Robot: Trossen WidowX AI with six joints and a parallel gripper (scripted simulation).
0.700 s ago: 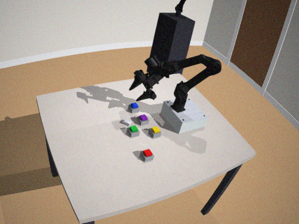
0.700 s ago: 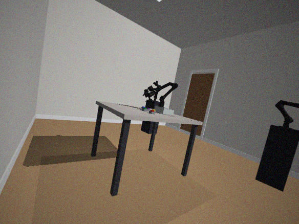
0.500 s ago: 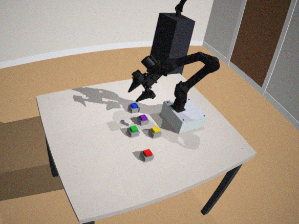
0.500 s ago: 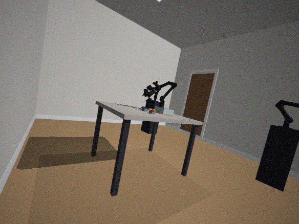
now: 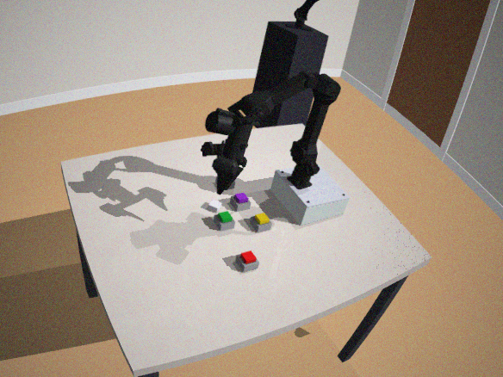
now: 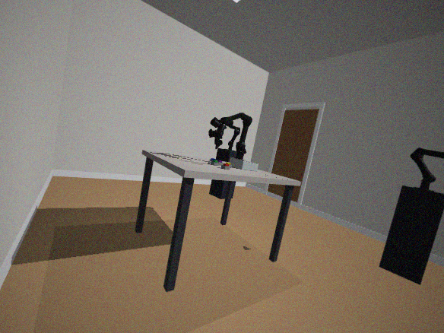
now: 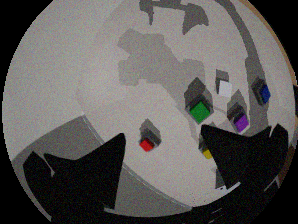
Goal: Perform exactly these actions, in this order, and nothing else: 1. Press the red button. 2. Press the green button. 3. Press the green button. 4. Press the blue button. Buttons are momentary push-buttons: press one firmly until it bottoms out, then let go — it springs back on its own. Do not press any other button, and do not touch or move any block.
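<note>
My gripper tip is 16 cm to the right of the red button and 12 cm above it. Also, from my gripper tip: purple button (14 cm behind, 6 cm to the right, 12 cm below); then green button (4 cm behind, 1 cm to the right, 12 cm below); then small white block (6 cm behind, 9 cm to the right, 14 cm below).
</note>
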